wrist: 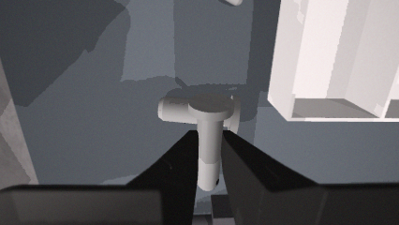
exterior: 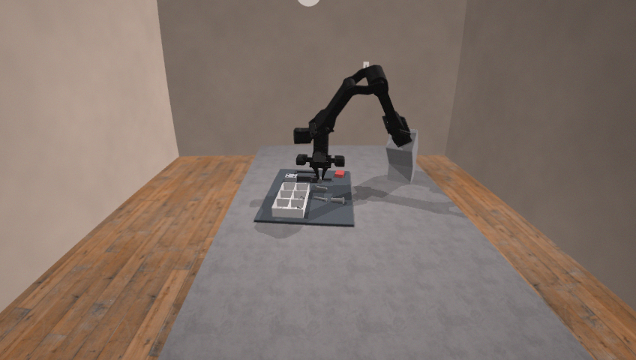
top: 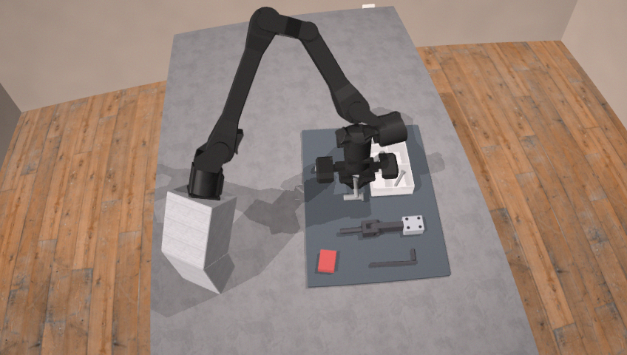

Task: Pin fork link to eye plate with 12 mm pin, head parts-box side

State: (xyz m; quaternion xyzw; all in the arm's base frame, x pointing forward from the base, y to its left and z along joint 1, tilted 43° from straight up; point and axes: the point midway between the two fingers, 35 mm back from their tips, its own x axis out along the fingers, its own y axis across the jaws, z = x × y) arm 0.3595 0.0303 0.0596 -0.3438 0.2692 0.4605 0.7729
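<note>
My gripper is now 40 mm short of the eye plate, 100 mm to the left of it and 70 mm above it. Also, from my hand: dark L-shaped key: 80 mm ahead, 190 mm to the right, 80 mm below; then white parts box: 110 mm ahead, 100 mm to the left, 70 mm below; then red block: 100 mm behind, 160 mm to the right, 80 mm below.
</note>
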